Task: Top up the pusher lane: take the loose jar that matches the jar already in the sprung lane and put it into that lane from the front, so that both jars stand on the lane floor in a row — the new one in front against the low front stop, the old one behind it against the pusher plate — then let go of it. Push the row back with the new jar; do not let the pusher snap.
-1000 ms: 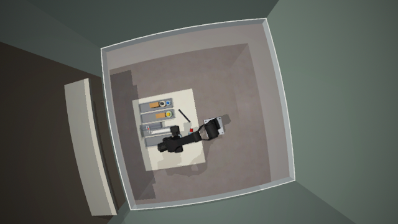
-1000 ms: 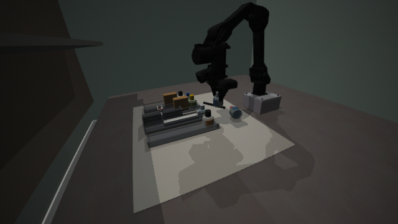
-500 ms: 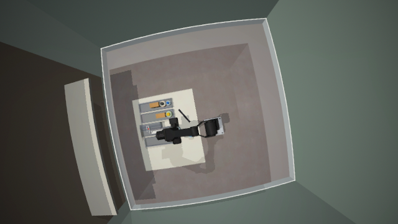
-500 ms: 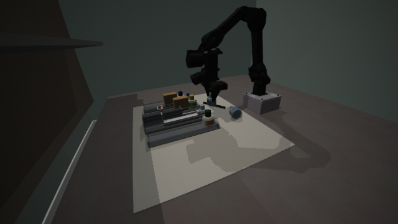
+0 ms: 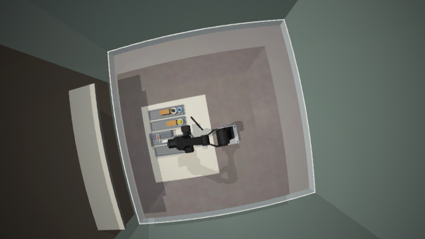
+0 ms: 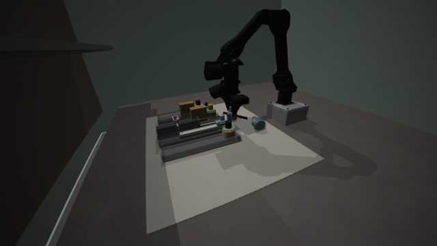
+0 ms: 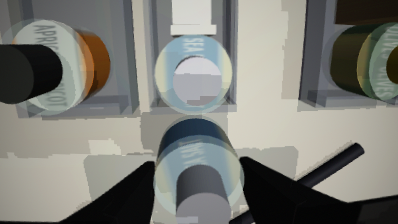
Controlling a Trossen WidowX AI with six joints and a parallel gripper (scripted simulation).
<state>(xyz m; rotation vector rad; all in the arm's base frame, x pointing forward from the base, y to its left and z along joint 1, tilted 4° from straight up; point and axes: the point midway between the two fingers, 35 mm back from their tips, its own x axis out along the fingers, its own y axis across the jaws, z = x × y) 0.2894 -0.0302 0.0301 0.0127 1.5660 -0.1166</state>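
The black rod is 90 mm to the right of my gripper tip, 70 mm behind it and 60 mm below it. From my gripper tip the other things lie so: white pusher plate (150 mm ahead, 40 mm to the right, 20 mm below).
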